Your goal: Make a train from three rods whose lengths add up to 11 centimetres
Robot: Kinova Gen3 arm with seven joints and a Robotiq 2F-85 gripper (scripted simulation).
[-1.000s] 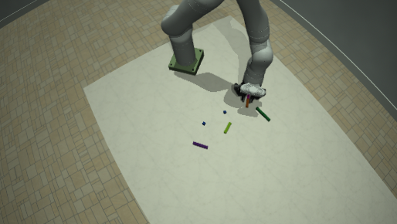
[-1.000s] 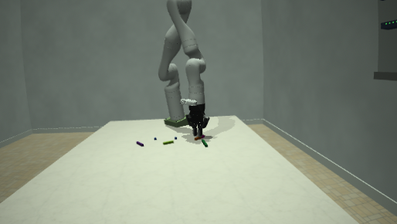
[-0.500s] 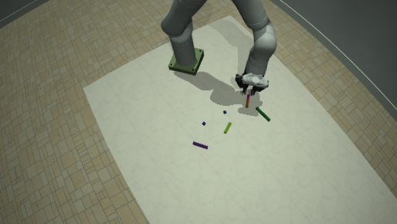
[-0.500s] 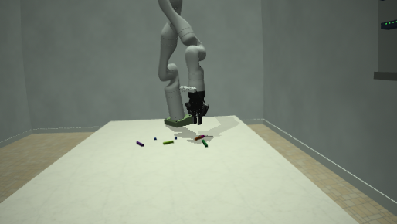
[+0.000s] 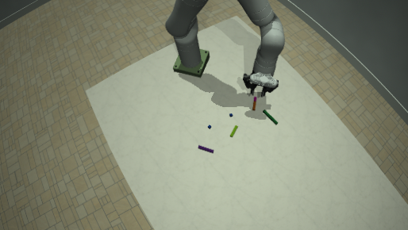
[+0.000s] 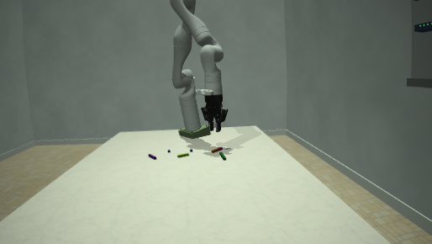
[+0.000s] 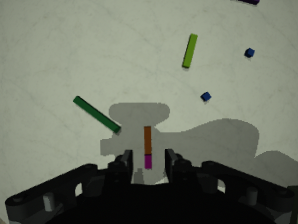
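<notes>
Now: the lime rod 130 mm to the right of my hand, 100 mm below it and 60 mm ahead of it. Also, from my hand: green rod (100 mm below, 80 mm ahead, 30 mm to the left); then orange rod (100 mm below); then magenta rod (100 mm below, 20 mm to the left, 20 mm behind).
</notes>
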